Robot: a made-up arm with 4 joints. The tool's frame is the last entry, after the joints.
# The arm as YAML. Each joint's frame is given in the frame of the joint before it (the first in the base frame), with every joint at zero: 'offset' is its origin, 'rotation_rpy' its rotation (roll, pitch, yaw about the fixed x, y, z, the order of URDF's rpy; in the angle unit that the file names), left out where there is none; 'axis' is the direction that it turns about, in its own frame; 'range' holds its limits. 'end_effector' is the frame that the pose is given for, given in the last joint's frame.
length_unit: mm
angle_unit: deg
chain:
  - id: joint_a
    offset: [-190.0, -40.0, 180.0]
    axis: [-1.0, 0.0, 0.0]
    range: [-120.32, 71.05]
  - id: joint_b
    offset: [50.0, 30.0, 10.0]
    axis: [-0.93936, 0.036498, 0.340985]
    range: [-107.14, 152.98]
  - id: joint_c
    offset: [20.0, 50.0, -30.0]
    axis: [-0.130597, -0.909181, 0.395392]
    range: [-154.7, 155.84]
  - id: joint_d
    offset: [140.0, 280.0, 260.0]
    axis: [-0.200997, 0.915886, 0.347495]
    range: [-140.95, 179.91]
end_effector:
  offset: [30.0, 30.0, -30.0]
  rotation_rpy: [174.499, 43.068, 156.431]
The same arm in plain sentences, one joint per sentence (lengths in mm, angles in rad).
The arm has four revolute joints in a row. What follows holds with every joint at zero, and every direction is one of the base frame's.
Joint 1 sits 190 mm along -x and 40 mm along -y and 180 mm along +z from the base frame's origin and rotates about -x, from -2.1 to 1.2401 rad.
Joint 2 sits 50 mm along +x and 30 mm along +y and 10 mm along +z from joint 1 and rotates about the direction (-0.93936, 0.036498, 0.340985), from -1.8699 to 2.67 rad.
Joint 3 sits 20 mm along +x and 50 mm along +y and 30 mm along -z from joint 2 and rotates about the direction (-0.130597, -0.909181, 0.395392), from -2.7 to 2.7199 rad.
Joint 4 sits 140 mm along +x and 280 mm along +y and 260 mm along +z from joint 3 and rotates about the direction (-0.200997, 0.915886, 0.347495), from -2.46 to 3.14 rad.
The tool frame, which is the frame that the pose is given for, sits 30 mm along +x and 30 mm along +y and 30 mm along -z from joint 4; its axes are the base frame's turned by roll 3.0456, pitch 0.7517 and yaw 2.7302 rad (as in URDF: about the fixed x, then y, then z).

